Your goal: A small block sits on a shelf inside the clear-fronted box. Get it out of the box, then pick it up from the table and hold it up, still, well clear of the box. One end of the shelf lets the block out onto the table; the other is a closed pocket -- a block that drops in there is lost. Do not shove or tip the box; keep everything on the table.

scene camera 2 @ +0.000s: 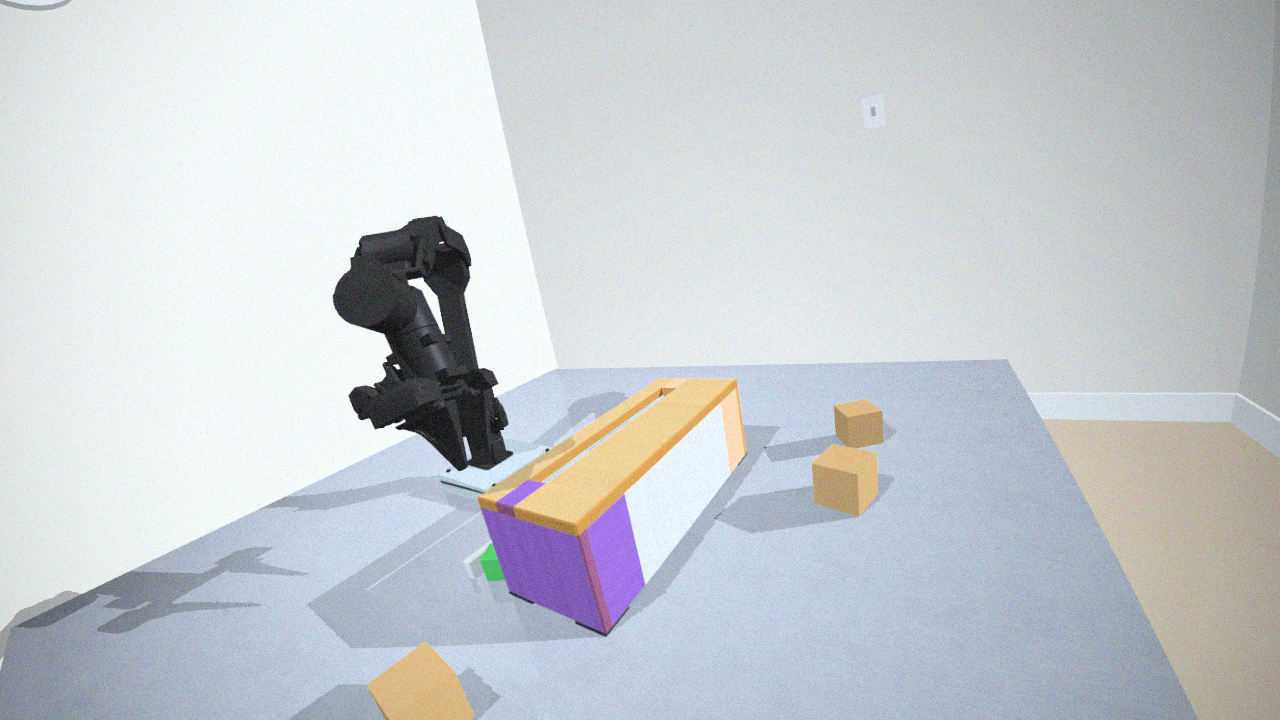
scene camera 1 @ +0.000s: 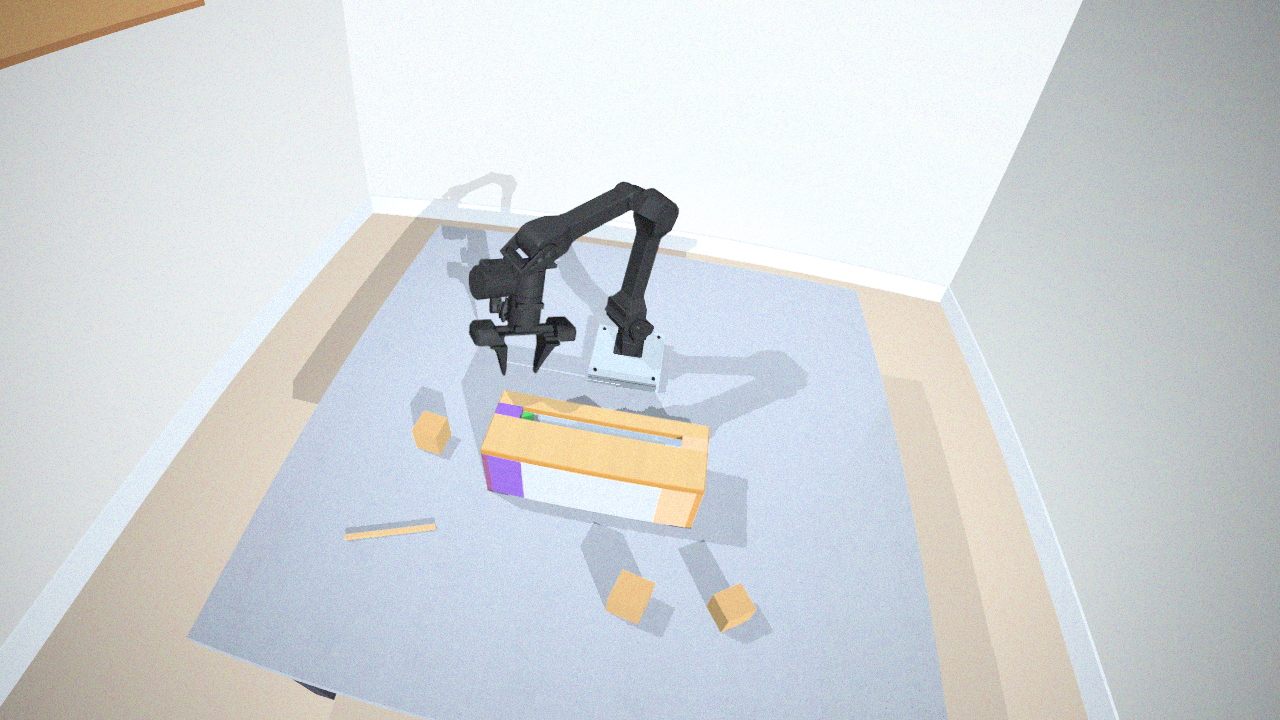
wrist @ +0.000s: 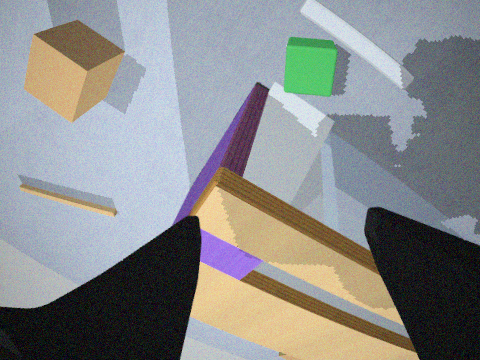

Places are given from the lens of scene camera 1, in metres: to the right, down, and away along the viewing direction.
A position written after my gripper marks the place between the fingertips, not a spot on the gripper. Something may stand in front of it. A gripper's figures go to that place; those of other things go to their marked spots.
my gripper (scene camera 1: 519, 373): -0.22, 0.03, 1.02
tan cube (scene camera 1: 432, 432): -0.40, 0.14, 1.03
tan cube (scene camera 1: 731, 607): 0.15, 0.40, 0.84
